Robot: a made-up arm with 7 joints. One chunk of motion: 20 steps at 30 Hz.
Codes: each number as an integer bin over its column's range. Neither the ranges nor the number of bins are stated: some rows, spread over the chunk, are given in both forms.
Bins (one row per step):
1: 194 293 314 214 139 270
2: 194 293 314 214 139 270
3: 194 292 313 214 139 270
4: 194 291 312 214 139 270
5: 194 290 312 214 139 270
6: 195 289 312 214 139 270
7: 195 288 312 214 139 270
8: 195 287 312 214 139 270
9: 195 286 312 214 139 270
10: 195 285 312 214 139 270
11: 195 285 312 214 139 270
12: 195 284 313 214 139 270
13: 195 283 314 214 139 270
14: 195 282 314 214 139 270
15: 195 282 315 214 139 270
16: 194 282 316 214 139 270
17: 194 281 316 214 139 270
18: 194 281 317 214 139 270
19: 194 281 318 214 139 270
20: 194 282 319 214 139 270
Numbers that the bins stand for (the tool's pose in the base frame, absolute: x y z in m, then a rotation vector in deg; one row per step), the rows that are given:
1: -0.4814 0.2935 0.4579 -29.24 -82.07 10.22
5: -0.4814 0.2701 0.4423 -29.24 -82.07 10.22
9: -0.4736 0.2387 0.4423 -29.24 -82.07 10.22
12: -0.4736 0.2231 0.4501 -29.24 -82.07 10.22
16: -0.4814 0.2074 0.4736 -29.24 -82.07 10.22
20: -0.4814 0.2074 0.4971 -29.24 -82.07 10.22
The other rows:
2: -0.4814 0.2935 0.4579 -29.24 -82.07 10.22
3: -0.4814 0.2857 0.4501 -29.24 -82.07 10.22
4: -0.4814 0.2779 0.4423 -29.24 -82.07 10.22
6: -0.4736 0.2622 0.4423 -29.24 -82.07 10.22
7: -0.4736 0.2544 0.4423 -29.24 -82.07 10.22
8: -0.4736 0.2466 0.4423 -29.24 -82.07 10.22
10: -0.4736 0.2309 0.4423 -29.24 -82.07 10.22
11: -0.4736 0.2309 0.4423 -29.24 -82.07 10.22
13: -0.4736 0.2153 0.4579 -29.24 -82.07 10.22
14: -0.4736 0.2074 0.4579 -29.24 -82.07 10.22
15: -0.4736 0.2074 0.4658 -29.24 -82.07 10.22
17: -0.4814 0.1996 0.4736 -29.24 -82.07 10.22
18: -0.4814 0.1996 0.4814 -29.24 -82.07 10.22
19: -0.4814 0.1996 0.4892 -29.24 -82.07 10.22

